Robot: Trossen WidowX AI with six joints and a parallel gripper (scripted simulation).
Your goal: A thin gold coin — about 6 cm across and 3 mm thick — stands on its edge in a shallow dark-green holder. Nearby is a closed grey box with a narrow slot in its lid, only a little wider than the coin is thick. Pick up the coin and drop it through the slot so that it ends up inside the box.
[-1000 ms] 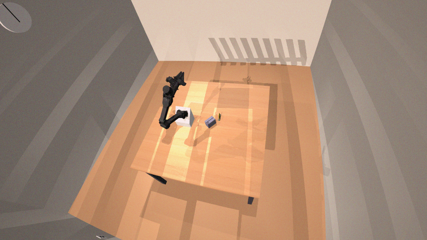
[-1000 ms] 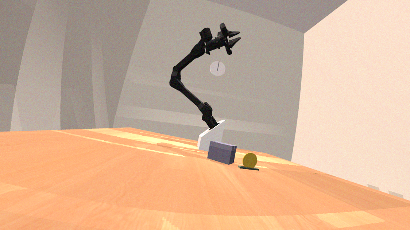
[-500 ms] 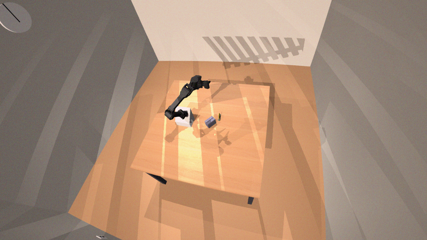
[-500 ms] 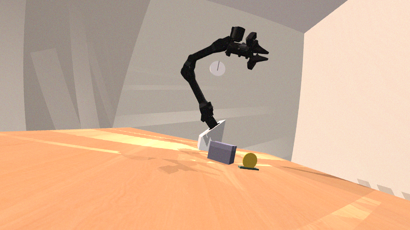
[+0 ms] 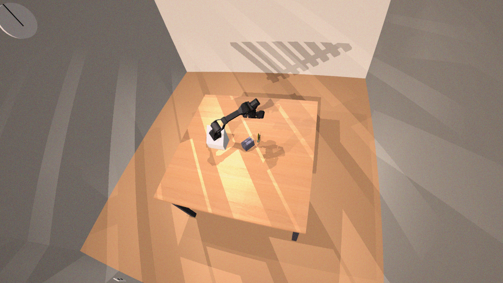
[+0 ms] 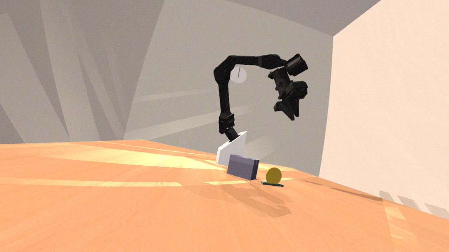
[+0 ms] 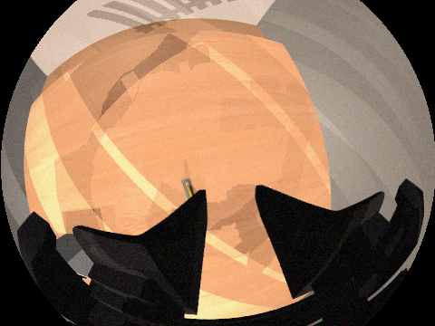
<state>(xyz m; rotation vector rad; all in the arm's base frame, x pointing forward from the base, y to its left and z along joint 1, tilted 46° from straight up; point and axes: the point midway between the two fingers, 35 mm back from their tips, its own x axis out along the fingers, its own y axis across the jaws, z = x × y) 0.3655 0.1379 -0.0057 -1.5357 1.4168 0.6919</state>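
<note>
Right now the gold coin is 220 mm below my gripper tip, 40 mm to the right of it and 20 mm behind it.
</note>
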